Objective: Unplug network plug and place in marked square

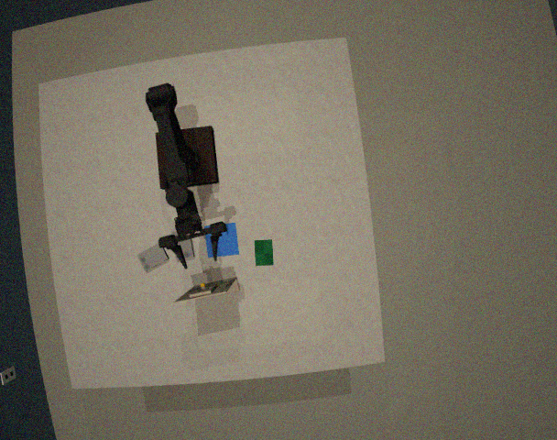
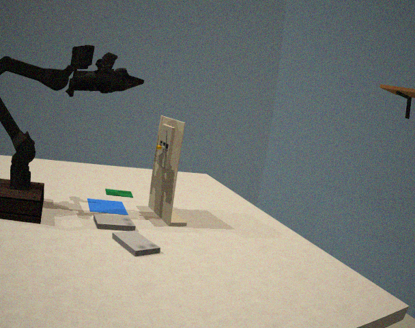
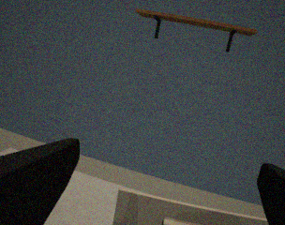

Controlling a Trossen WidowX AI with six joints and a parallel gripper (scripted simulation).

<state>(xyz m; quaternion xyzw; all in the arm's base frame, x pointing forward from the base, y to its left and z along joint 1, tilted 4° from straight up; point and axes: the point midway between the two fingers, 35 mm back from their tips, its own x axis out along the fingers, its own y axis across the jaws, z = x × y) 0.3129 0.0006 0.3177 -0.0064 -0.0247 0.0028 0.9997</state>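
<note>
Now: the plug 170 mm below my gripper tip, 90 mm ahead of it and 50 mm to the right of it. Also, from my gripper tip: beige panel: 250 mm below, 110 mm ahead, 50 mm to the right; then green patch: 370 mm below, 150 mm to the left, 40 mm ahead; then blue square: 370 mm below, 50 mm behind, 10 mm to the left.
</note>
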